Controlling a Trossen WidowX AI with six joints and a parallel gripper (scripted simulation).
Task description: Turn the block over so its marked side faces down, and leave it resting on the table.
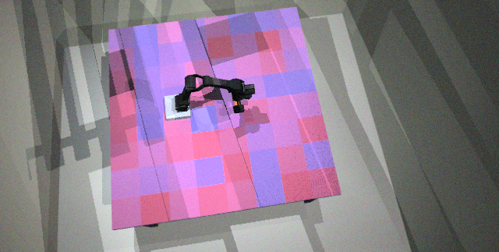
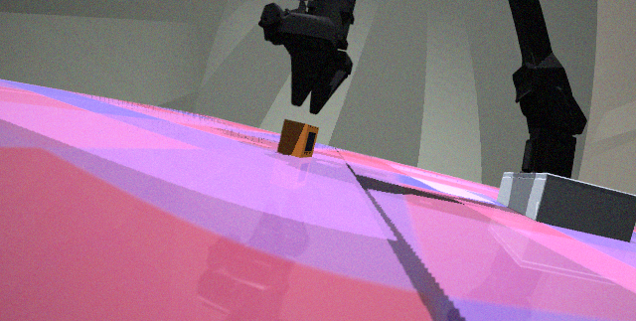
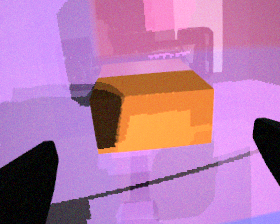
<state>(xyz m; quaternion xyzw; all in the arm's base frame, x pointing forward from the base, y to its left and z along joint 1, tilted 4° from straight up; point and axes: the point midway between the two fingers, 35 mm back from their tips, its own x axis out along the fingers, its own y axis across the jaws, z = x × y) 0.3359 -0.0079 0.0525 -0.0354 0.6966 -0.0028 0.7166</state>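
Right now my gripper tip is 1 cm past the orange block and 4 cm above it.
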